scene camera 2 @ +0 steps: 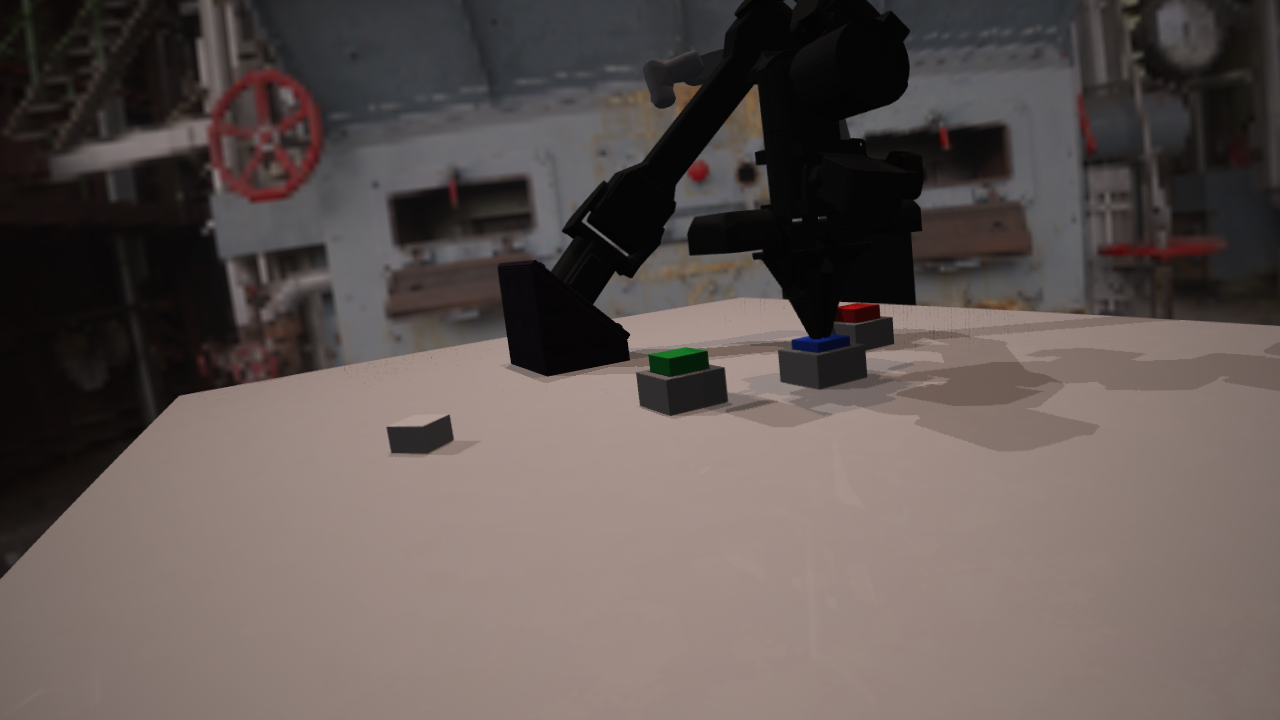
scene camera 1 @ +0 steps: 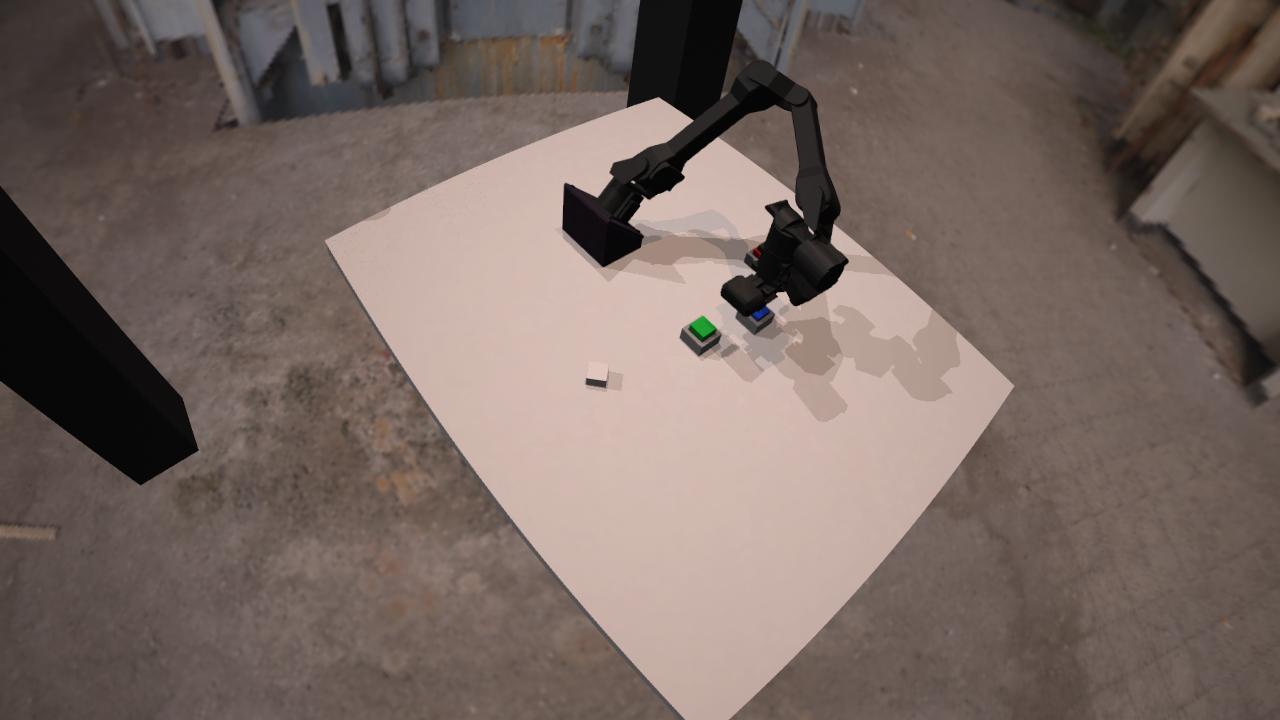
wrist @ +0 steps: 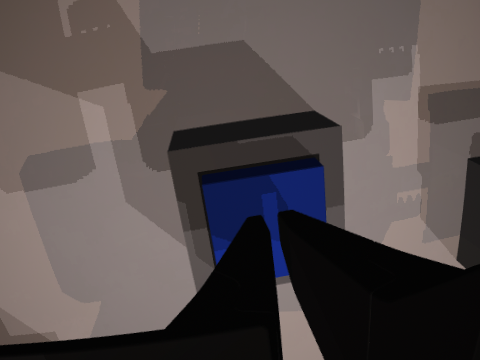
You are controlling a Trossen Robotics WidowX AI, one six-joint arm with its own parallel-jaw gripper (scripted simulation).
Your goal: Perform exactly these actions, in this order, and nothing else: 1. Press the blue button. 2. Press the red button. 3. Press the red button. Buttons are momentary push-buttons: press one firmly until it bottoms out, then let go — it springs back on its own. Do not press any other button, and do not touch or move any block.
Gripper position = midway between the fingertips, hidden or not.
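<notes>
Blue button [scene camera 2: 834,341], green button [scene camera 2: 674,362], white-topped block [scene camera 2: 419,434], my gripper [scene camera 2: 820,338]. Gripper again [scene camera 1: 757,308]. Gripper [wrist: 270,229], blue button [wrist: 230,197]. White-topped block out of frame in the wrist view.
</notes>
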